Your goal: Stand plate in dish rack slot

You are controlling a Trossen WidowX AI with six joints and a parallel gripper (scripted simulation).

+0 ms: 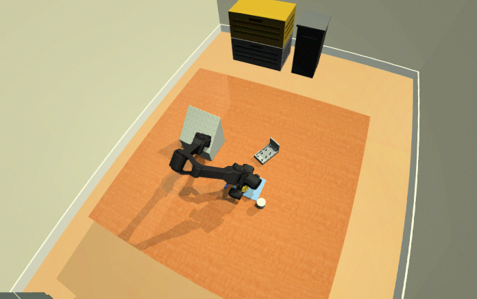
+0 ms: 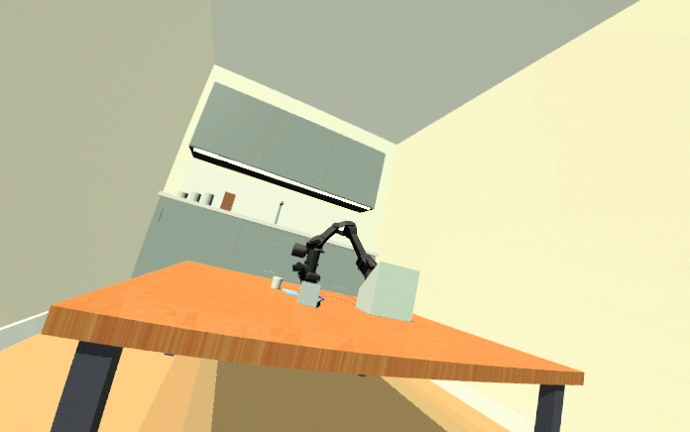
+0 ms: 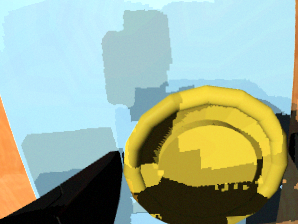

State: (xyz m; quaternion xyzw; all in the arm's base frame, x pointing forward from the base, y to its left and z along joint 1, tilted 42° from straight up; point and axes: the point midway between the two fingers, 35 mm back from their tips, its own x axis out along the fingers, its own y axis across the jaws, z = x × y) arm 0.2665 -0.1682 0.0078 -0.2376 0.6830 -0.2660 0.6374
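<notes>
Now: the yellow plate 1 cm above my gripper tip. Round my gripper tip: light blue mat (2 cm ahead, 3 cm to the left, 1 cm below); blue spoon (8 cm behind, 1 cm to the left, 1 cm below); white cup (13 cm ahead, 5 cm to the right, 2 cm above).
</notes>
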